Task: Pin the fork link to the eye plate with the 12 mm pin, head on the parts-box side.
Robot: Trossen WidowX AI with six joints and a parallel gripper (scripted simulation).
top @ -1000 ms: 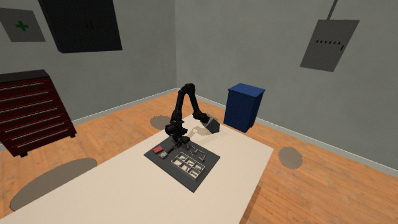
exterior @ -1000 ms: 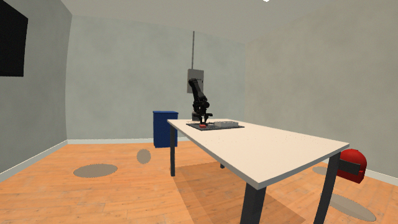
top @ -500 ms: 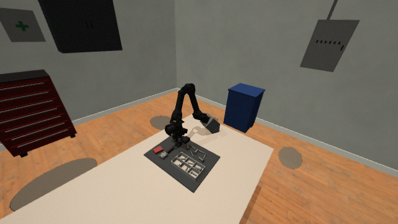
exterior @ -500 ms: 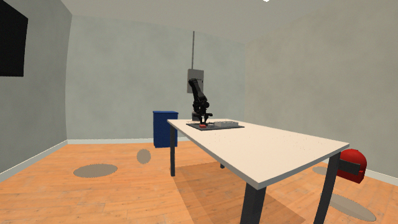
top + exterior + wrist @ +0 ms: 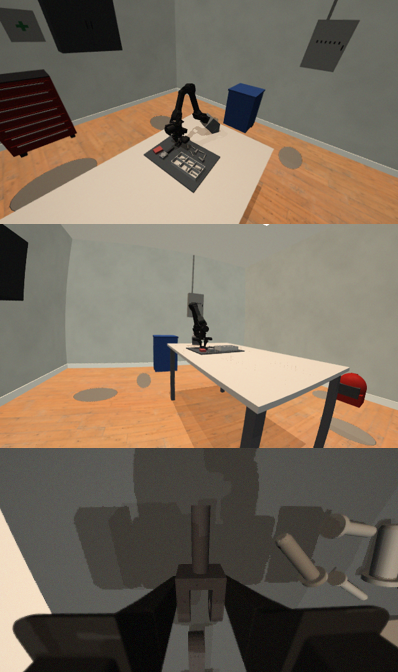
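The fork link lies 3 cm below my hand. Also, from my hand: eye plate 8 cm ahead, 3 cm below; dark mat 7 cm ahead, 10 cm to the left, 5 cm below; grey block 16 cm ahead, 2 cm below.
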